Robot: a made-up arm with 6 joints.
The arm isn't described. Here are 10 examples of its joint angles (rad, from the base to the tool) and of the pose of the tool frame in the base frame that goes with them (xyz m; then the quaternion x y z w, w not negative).
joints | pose
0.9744 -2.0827 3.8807 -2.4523 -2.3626 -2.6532 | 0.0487 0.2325 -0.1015 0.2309 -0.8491 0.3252 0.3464
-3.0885 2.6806 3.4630 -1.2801 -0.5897 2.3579 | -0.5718 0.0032 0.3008 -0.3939 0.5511 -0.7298 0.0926
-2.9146 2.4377 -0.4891 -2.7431 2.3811 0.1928 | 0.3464 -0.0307 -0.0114 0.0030 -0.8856 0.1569 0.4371
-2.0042 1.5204 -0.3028 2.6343 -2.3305 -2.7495 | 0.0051 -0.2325 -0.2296 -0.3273 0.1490 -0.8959 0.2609
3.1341 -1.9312 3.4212 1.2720 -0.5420 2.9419 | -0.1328 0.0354 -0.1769 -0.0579 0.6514 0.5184 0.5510
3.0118 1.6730 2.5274 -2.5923 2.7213 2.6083 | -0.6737 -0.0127 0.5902 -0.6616 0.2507 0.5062 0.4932
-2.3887 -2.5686 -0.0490 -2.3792 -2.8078 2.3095 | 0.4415 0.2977 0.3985 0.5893 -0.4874 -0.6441 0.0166
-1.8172 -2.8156 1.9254 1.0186 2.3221 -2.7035 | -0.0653 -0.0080 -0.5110 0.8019 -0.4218 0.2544 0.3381
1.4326 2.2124 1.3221 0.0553 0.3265 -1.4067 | 0.1924 0.5350 -0.2964 0.3094 0.5641 0.3639 0.6736
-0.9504 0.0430 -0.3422 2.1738 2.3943 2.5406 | 0.3601 -0.3899 0.4482 0.6876 0.7122 0.0684 0.1234
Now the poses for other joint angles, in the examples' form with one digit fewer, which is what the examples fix.
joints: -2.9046 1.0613 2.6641 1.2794 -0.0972 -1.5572
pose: -0.123 0.005 0.920 -0.685 -0.213 -0.681 0.147
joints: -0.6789 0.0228 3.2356 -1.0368 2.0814 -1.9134
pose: -0.439 0.277 0.617 0.369 -0.109 -0.723 0.575
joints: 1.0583 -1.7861 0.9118 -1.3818 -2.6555 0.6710
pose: -0.321 -0.615 0.535 -0.628 -0.494 0.501 0.333
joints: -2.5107 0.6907 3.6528 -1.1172 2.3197 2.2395
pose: 0.219 0.223 0.684 0.036 0.947 0.213 0.239
